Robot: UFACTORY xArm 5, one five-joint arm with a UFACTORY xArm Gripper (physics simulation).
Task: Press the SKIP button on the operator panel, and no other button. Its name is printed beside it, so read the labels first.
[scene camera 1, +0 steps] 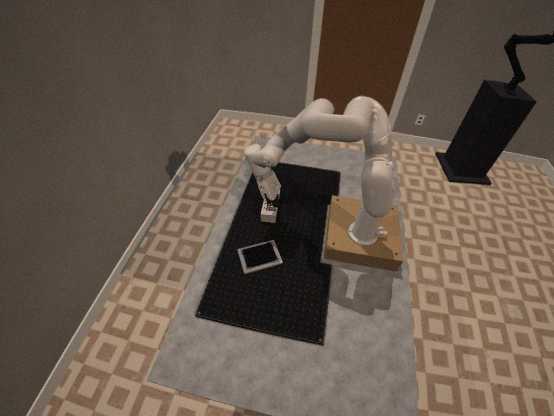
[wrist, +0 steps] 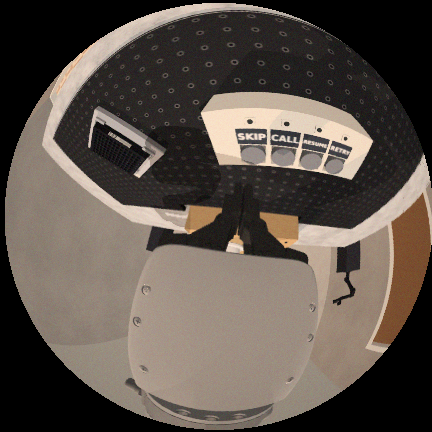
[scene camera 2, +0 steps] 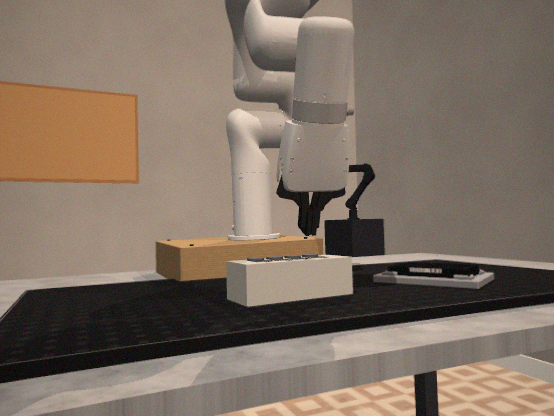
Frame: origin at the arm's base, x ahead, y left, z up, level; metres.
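Seen in the pictures: gripper, fingertip midpoint: (scene camera 1: 277,206) (wrist: 240,194) (scene camera 2: 307,232); arm's base, link origin: (scene camera 1: 362,233) (scene camera 2: 253,238).
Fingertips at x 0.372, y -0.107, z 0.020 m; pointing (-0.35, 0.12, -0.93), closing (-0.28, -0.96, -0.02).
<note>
Offsets run from my fingertips to a thing's top centre. Level surfaces: height alone.
The operator panel @[0.032 m down, 0.036 m ahead, 0.058 m right] (scene camera 1: 268,216) (scene camera 2: 300,282) (wrist: 225,127) is a cream box with a row of grey round buttons. In the wrist view the labels read SKIP, CALL, RESUME and RETRY from left to right. The SKIP button @[0.032 m down, 0.021 m ahead, 0.012 m right] (wrist: 253,154) is at the left end, under its dark label. The CALL button @[0.032 m down, 0.019 m ahead, 0.042 m right] (wrist: 283,156), the RESUME button @[0.032 m down, 0.017 m ahead, 0.072 m right] (wrist: 311,160) and the RETRY button @[0.032 m down, 0.015 m ahead, 0.102 m right] (wrist: 334,165) follow. My gripper (scene camera 2: 310,234) (wrist: 240,194) is shut and empty. In the second scene view its tips hang a little above the panel's top, toward its right part. The tips touch no button.
A shallow light-framed tray @[0.070 m down, 0.060 m ahead, 0.214 m left] (scene camera 1: 241,258) (scene camera 2: 425,281) (wrist: 156,154) with a dark inside lies on the black perforated mat @[0.088 m down] (scene camera 1: 295,320) (scene camera 2: 165,330) (wrist: 215,30), beside the panel. The wooden base block (scene camera 1: 362,256) (scene camera 2: 200,265) carries the arm. A dark pedestal (scene camera 1: 487,130) (scene camera 2: 354,237) stands farther back.
</note>
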